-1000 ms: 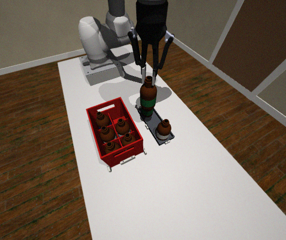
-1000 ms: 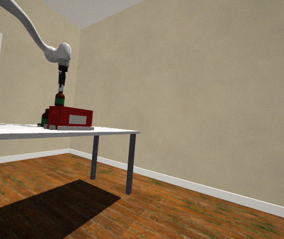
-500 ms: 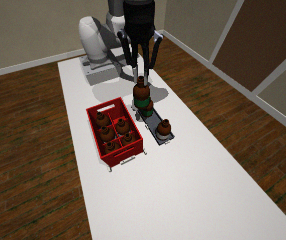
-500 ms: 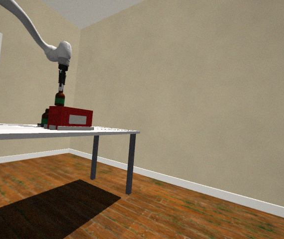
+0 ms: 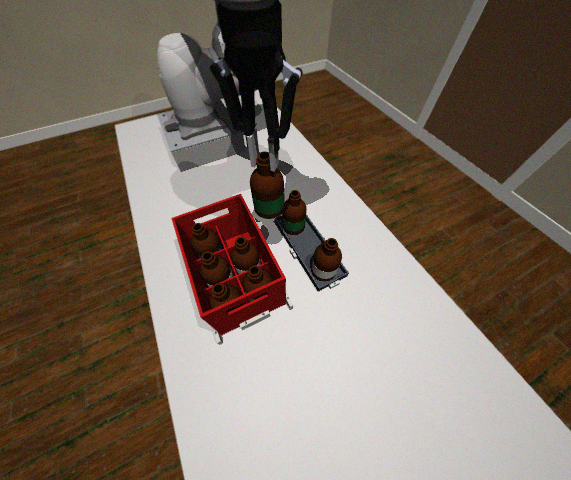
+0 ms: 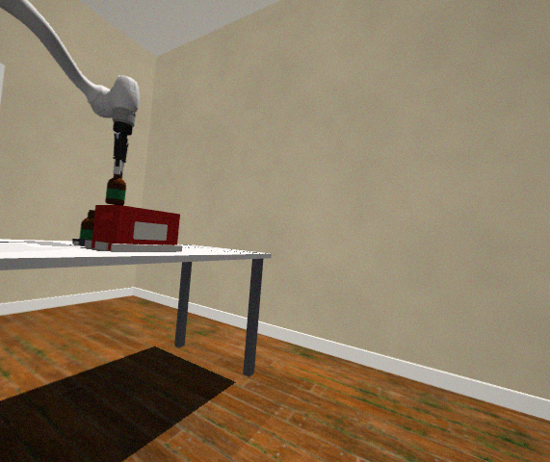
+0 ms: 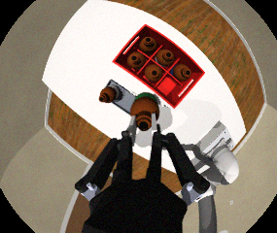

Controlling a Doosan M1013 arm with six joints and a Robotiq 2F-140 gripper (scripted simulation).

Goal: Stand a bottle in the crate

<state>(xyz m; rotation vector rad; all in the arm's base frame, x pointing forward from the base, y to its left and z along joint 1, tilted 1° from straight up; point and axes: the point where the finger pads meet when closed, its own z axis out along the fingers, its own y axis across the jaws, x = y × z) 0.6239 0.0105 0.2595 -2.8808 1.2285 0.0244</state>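
Right now my hand is 90 mm above the bottle. Also, from my hand: red crate (30 mm ahead, 140 mm to the right, 280 mm below); dark tray (50 mm ahead, 100 mm to the left, 350 mm below).
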